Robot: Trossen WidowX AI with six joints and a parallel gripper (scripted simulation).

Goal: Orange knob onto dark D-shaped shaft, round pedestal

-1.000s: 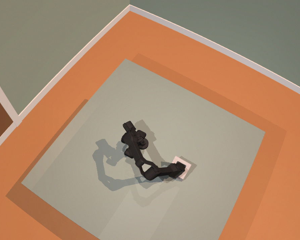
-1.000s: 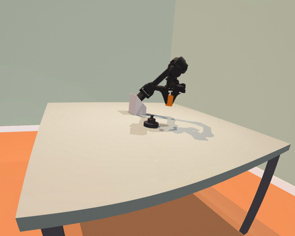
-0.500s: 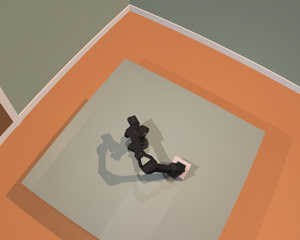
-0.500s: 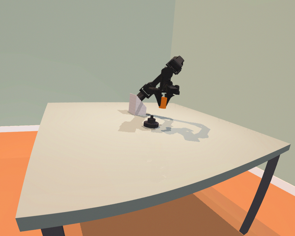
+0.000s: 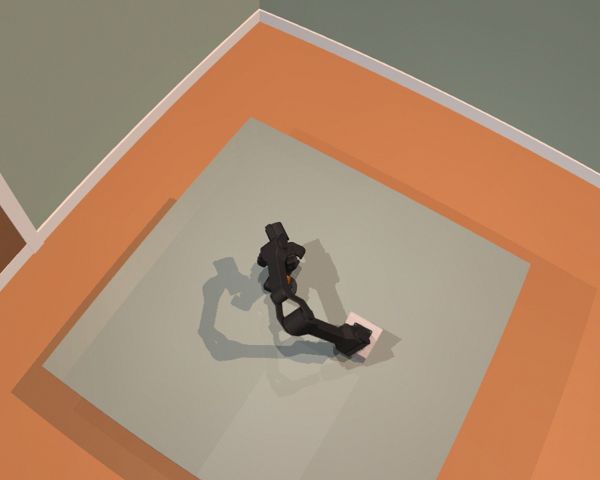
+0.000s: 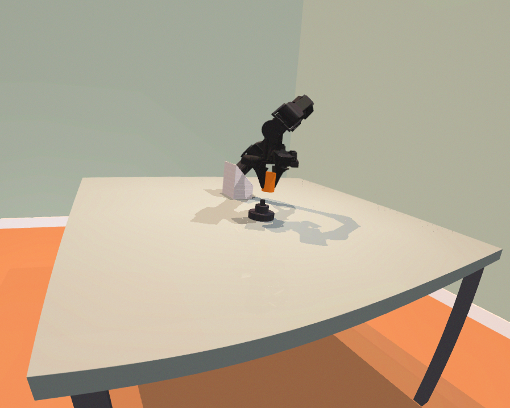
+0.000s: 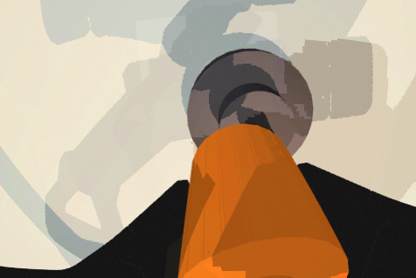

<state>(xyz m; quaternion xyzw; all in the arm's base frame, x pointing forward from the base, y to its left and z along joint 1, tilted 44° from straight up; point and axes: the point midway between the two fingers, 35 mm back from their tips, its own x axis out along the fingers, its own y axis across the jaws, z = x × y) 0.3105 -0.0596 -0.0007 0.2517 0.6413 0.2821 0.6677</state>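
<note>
Right now the dark pedestal is 70 mm below my gripper tip and 10 mm to the right of it. Also, from my gripper tip: orange knob: 20 mm above.
</note>
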